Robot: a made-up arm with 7 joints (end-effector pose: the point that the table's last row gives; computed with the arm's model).
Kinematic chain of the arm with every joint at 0, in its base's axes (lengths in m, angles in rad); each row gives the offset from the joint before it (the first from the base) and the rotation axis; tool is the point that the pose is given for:
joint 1: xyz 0 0 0.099 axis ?
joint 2: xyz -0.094 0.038 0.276 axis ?
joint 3: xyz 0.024 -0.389 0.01 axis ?
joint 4: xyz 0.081 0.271 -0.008 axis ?
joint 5: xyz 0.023 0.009 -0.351 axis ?
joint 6: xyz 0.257 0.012 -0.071 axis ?
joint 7: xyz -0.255 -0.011 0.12 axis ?
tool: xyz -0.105 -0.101 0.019
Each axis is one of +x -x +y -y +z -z.
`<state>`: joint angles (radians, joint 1 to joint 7).
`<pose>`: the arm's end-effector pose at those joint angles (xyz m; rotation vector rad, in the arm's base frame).
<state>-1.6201 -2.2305 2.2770 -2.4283 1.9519 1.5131 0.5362</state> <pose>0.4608 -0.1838 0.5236 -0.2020 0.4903 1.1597</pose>
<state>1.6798 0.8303 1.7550 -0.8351 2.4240 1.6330 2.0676</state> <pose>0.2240 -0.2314 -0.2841 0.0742 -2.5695 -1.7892</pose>
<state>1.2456 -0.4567 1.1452 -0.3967 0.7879 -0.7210 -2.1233</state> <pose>-0.1764 0.1050 -0.2777 2.0000 -1.1962 0.5592</pose>
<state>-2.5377 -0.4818 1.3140 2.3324 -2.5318 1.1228 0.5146</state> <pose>0.6367 0.1764 0.3051 -1.6065 1.5933 -1.8042</pose>
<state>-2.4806 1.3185 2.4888 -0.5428 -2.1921 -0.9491 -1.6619</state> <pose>0.4526 -0.2761 -0.1589 -0.5608 -1.0695 -1.4089</pose>
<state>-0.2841 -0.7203 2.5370 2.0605 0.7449 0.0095 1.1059</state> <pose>-0.2333 0.1883 0.5906 1.7876 -0.7520 -0.5892</pose>
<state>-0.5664 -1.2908 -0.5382 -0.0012 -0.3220 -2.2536 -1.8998</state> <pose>0.6087 -0.0968 -0.2296 0.5333 -1.7394 0.0093</pose>
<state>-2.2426 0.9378 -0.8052 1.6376 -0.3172 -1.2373 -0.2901</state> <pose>-0.1601 -0.1380 -0.3448 1.3858 -0.2049 1.9258</pose>
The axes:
joint 1: -y
joint 2: +x
joint 3: +y
joint 4: -z
joint 5: -y
joint 6: +z
joint 7: -x

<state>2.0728 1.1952 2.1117 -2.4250 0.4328 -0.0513 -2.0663</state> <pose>0.0987 -0.1939 -0.4088 0.0334 -2.7866 -0.6496</pose>
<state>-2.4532 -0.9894 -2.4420 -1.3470 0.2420 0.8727 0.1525</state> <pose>0.5630 0.3879 -0.2238 0.6325 -1.4047 2.4445</pose>
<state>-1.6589 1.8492 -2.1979 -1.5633 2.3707 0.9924 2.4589</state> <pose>-0.0300 -0.4195 0.0066 1.0955 1.4746 1.1029</pose>
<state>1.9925 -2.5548 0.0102 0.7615 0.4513 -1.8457 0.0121</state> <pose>-0.5607 -0.0818 0.3290 0.0830 1.4889 0.5195</pose>
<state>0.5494 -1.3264 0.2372 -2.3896 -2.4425 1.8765 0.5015</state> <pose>0.0998 -0.7709 0.3350 -0.3562 -2.9770 0.0985</pose>
